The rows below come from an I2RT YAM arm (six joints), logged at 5 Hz.
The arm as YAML. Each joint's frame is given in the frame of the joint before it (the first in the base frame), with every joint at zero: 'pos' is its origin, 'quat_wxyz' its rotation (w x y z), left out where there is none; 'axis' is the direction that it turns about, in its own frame. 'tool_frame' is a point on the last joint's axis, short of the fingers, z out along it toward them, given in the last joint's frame.
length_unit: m
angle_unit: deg
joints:
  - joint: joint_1
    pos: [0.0, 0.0, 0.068]
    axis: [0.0, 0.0, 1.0]
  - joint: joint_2
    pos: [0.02, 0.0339, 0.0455]
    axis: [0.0, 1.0, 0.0]
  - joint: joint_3
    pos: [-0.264, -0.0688, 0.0]
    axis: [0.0, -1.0, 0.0]
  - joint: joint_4
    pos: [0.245, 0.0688, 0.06]
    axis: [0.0, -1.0, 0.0]
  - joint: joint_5
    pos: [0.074, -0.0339, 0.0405]
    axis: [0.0, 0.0, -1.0]
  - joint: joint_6
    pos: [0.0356, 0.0, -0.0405]
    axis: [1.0, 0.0, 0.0]
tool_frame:
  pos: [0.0, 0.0, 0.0]
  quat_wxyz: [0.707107, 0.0, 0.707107, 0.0]
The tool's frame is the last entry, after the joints.
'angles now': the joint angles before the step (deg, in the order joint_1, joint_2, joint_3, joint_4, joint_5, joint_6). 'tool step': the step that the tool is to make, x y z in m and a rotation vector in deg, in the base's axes. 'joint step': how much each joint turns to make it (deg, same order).
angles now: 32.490, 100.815, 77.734, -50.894, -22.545, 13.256
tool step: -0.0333, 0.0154, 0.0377, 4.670, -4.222, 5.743
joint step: 5.218, -6.755, 0.010, -0.647, -1.489, -0.050
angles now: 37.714, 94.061, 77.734, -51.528, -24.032, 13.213
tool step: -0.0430, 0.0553, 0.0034, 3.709, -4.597, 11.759
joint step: 11.959, 0.061, -0.184, 6.104, 0.527, -0.041
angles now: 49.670, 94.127, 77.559, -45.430, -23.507, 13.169
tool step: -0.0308, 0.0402, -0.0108, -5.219, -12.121, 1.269
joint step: 9.444, 2.368, 0.009, 5.399, 15.235, 0.745
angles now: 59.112, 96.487, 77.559, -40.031, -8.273, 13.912
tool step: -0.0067, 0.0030, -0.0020, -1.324, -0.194, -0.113
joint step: 1.314, 0.195, -0.007, -0.738, 1.444, 0.811
